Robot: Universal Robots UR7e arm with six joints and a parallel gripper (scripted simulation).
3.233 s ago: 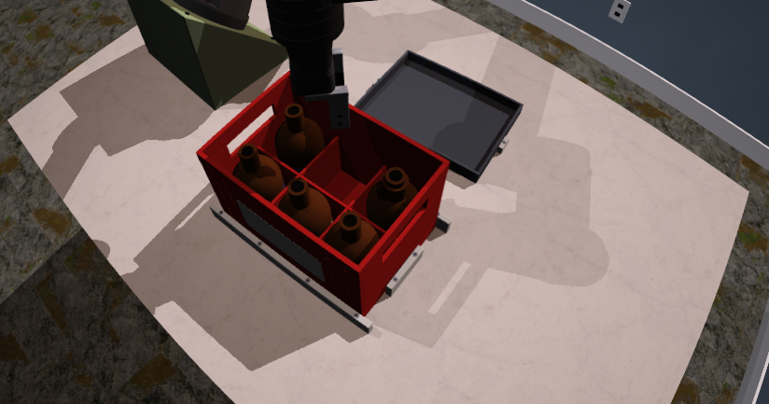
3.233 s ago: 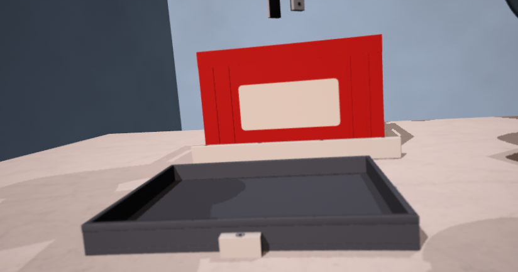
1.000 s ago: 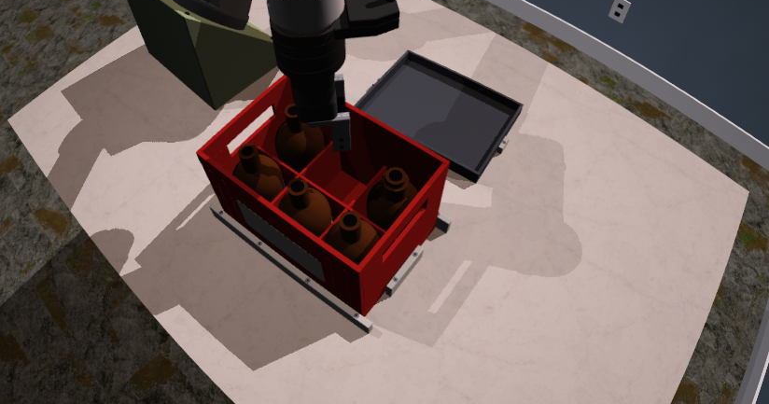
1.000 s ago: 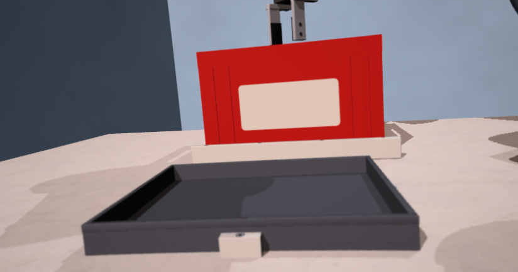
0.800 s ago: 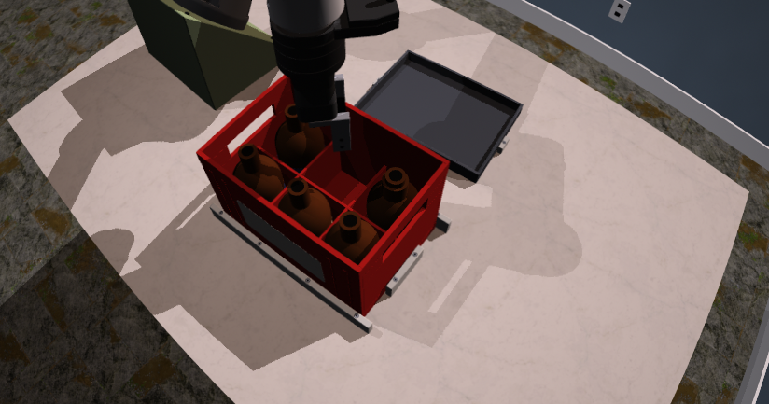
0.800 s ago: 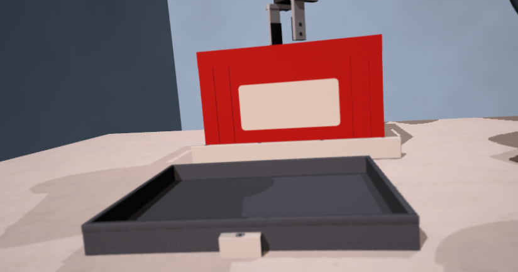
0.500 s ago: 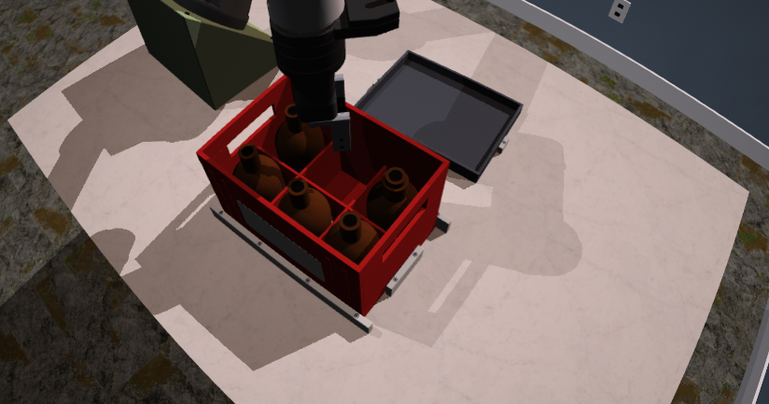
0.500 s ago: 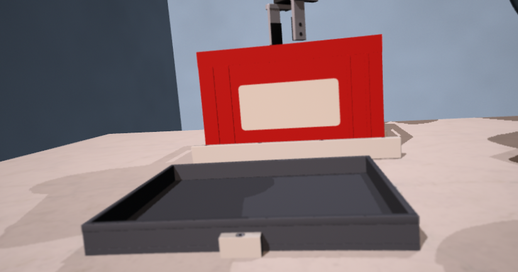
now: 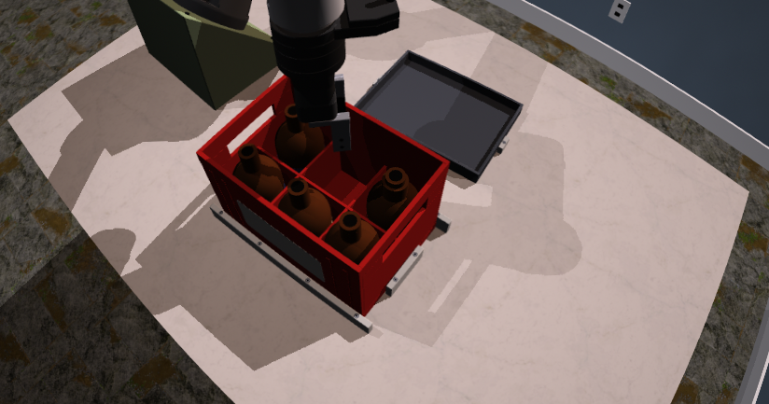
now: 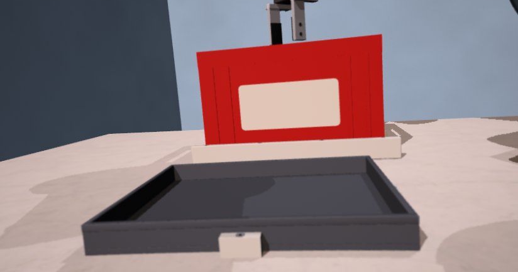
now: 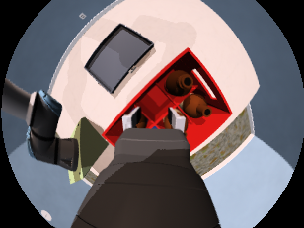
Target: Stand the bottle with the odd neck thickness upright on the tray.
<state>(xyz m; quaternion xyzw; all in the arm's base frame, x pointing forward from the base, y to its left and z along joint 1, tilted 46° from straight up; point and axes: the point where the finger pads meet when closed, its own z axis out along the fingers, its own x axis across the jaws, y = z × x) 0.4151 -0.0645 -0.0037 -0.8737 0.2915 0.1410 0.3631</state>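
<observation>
Right now the red crate is 10 mm ahead of my hand, 40 mm to the right of it and 110 mm below it. The rest, counted from my hand: bottle: 90 mm ahead, 10 mm to the left, 110 mm below; then dark grey tray: 10 mm behind, 250 mm to the left, 190 mm below.
</observation>
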